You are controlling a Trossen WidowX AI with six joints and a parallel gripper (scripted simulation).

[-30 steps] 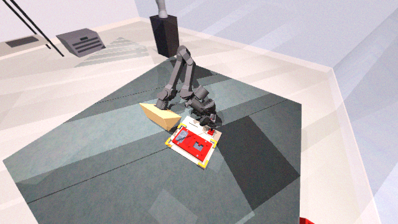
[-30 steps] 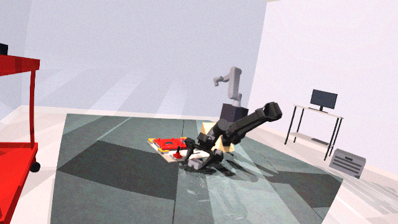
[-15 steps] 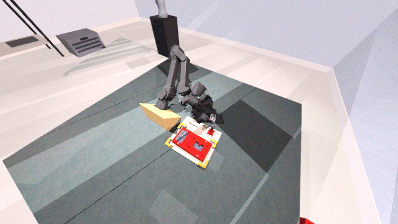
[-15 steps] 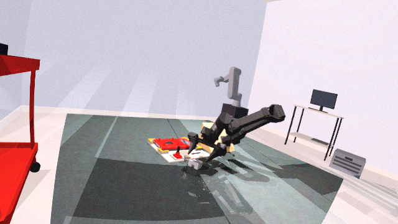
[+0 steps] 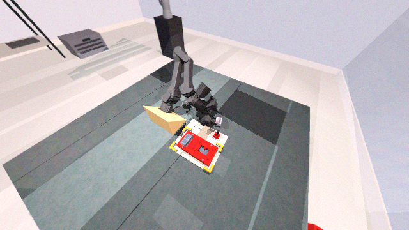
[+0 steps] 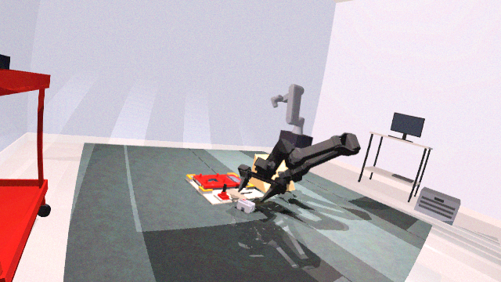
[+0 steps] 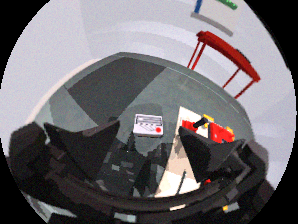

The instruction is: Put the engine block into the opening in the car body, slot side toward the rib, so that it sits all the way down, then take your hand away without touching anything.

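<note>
Right now my gripper tip is 1 cm short of the engine block, 1 cm to the right of it and 4 cm above it.
</note>
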